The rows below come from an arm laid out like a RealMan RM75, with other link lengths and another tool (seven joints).
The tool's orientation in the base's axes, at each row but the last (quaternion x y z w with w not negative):
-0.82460, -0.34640, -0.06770, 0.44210
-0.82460, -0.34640, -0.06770, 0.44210
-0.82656, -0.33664, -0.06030, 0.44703
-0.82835, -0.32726, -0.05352, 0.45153
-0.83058, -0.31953, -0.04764, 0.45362
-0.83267, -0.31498, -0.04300, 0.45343
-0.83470, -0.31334, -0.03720, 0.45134
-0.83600, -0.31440, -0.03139, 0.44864
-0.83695, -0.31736, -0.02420, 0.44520
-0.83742, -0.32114, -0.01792, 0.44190
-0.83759, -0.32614, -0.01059, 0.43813
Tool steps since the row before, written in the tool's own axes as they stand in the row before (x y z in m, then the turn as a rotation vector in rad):
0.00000, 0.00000, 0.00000, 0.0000, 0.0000, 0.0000
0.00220, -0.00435, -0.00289, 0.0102, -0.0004, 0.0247
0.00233, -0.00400, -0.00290, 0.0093, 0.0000, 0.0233
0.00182, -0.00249, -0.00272, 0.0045, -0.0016, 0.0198
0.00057, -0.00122, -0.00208, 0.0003, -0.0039, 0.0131
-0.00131, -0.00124, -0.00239, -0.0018, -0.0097, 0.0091
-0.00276, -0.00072, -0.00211, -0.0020, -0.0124, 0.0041
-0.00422, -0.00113, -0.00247, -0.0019, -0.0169, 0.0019
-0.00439, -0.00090, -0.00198, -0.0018, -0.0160, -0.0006
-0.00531, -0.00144, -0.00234, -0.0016, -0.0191, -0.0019
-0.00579, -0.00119, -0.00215, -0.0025, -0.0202, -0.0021
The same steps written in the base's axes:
0.00000, 0.00000, 0.00000, 0.0000, 0.0000, 0.0000
-0.00053, 0.00049, 0.00562, 0.0026, 0.0245, -0.0103
-0.00007, 0.00040, 0.00545, 0.0024, 0.0228, -0.0101
0.00051, -0.00029, 0.00407, -0.0015, 0.0183, -0.0087
0.00019, -0.00088, 0.00231, -0.0048, 0.0119, -0.0047
-0.00123, -0.00202, 0.00183, -0.0089, 0.0100, 0.0011
-0.00215, -0.00270, 0.00082, -0.0094, 0.0071, 0.0059
-0.00344, -0.00355, 0.00088, -0.0113, 0.0073, 0.0106
-0.00352, -0.00338, 0.00043, -0.0101, 0.0051, 0.0115
-0.00441, -0.00395, 0.00081, -0.0114, 0.0054, 0.0146
-0.00464, -0.00422, 0.00043, -0.0126, 0.0052, 0.0152

